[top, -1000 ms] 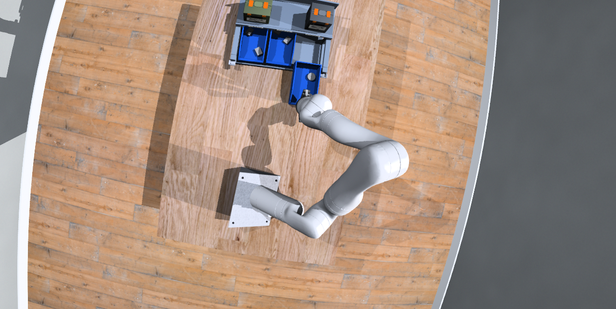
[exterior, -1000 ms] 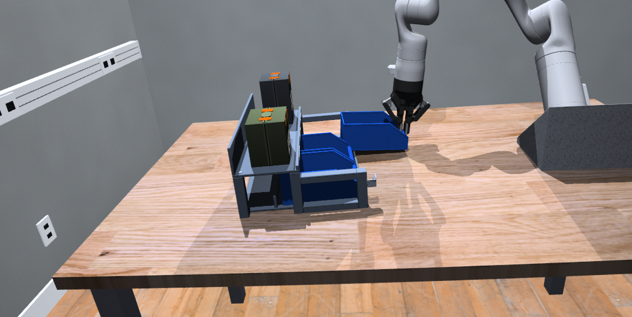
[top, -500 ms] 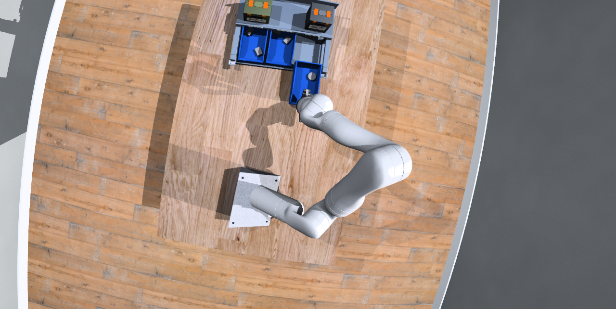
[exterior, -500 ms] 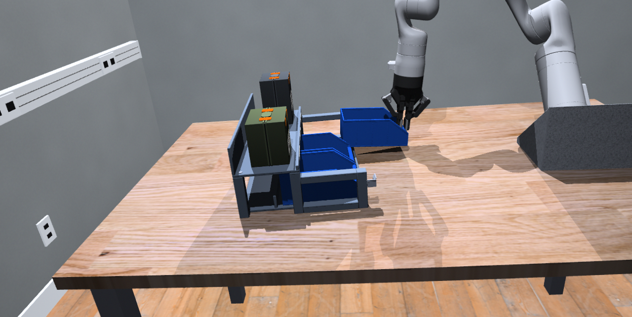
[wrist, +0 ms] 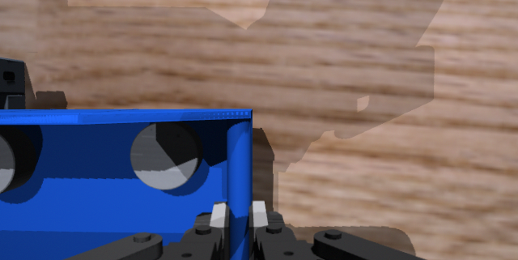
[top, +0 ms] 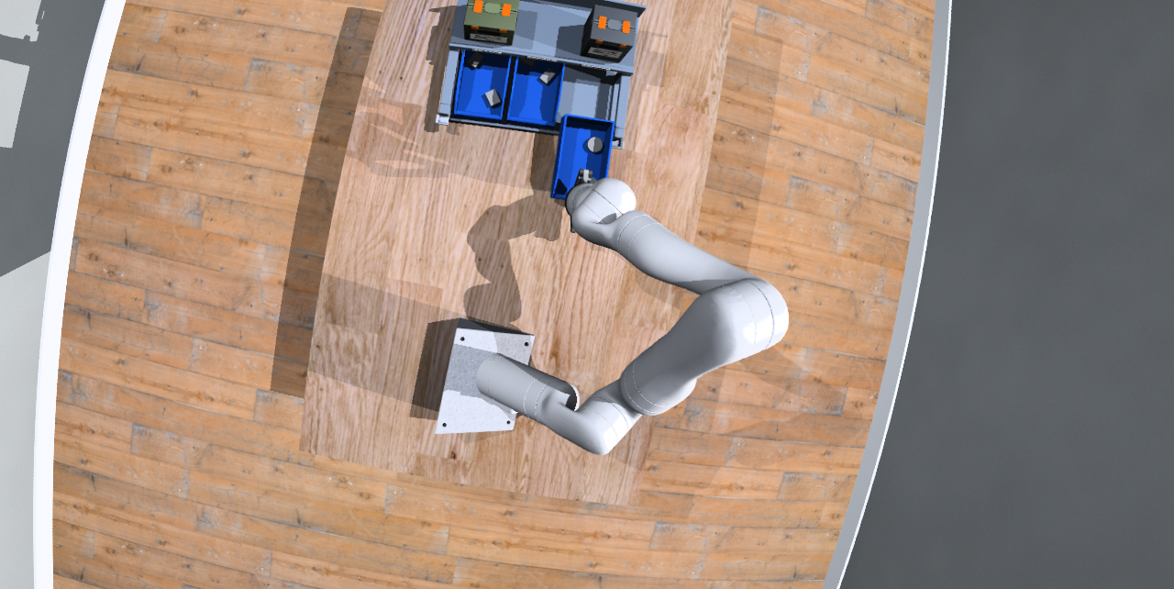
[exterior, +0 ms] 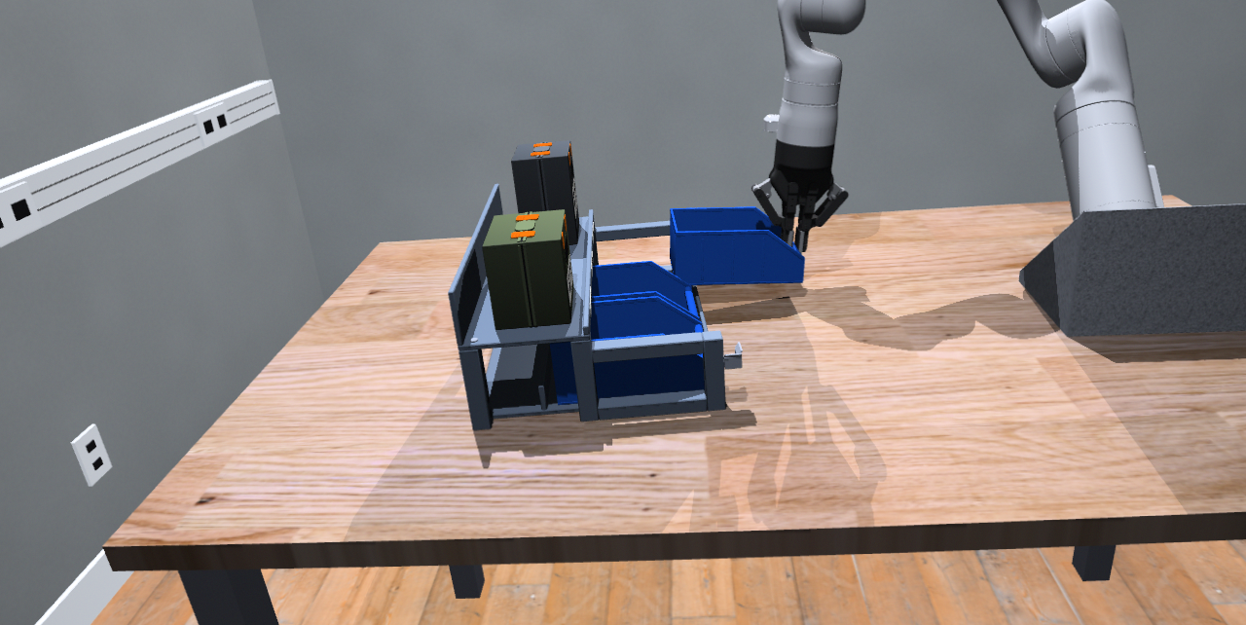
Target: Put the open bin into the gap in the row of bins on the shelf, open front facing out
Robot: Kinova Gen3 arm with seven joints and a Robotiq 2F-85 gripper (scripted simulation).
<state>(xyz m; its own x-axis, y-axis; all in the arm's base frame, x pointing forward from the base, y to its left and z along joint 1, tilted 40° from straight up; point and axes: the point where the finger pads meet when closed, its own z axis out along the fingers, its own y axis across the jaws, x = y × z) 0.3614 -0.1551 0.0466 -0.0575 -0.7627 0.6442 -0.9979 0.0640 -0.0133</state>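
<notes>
My gripper is now 12 cm short of the round grey part, 3 cm to the left of it and 2 cm above it. Also, from my hand: green box (34 cm ahead, 20 cm to the left, 8 cm above); dark box (33 cm ahead, 10 cm above, 3 cm to the right); shelf (27 cm ahead, 10 cm to the left).
</notes>
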